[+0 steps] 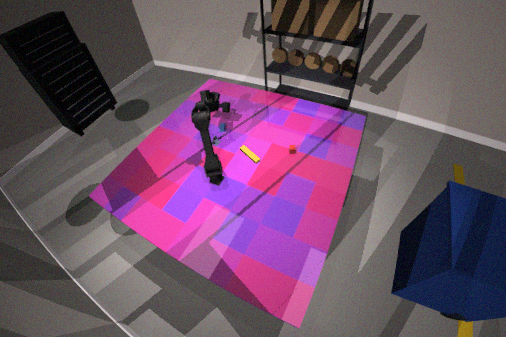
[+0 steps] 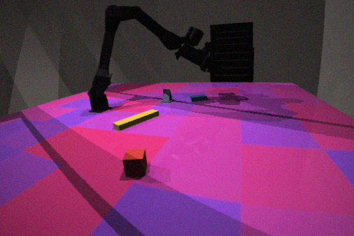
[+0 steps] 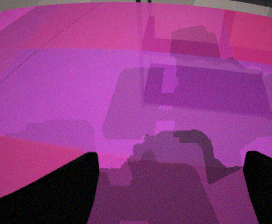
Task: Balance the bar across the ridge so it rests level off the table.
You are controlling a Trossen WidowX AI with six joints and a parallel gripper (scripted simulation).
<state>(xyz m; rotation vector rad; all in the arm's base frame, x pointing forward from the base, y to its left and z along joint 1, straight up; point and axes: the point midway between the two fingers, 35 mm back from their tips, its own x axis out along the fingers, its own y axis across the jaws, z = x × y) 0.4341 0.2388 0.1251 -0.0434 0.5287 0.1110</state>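
The yellow bar is 240 mm behind my gripper tip, 320 mm to the right of it and 100 mm below it. From my gripper tip the other things lie so: red-orange cube 110 mm behind, 540 mm to the right, 90 mm below; then small blue block 110 mm behind, 50 mm to the right, 100 mm below.
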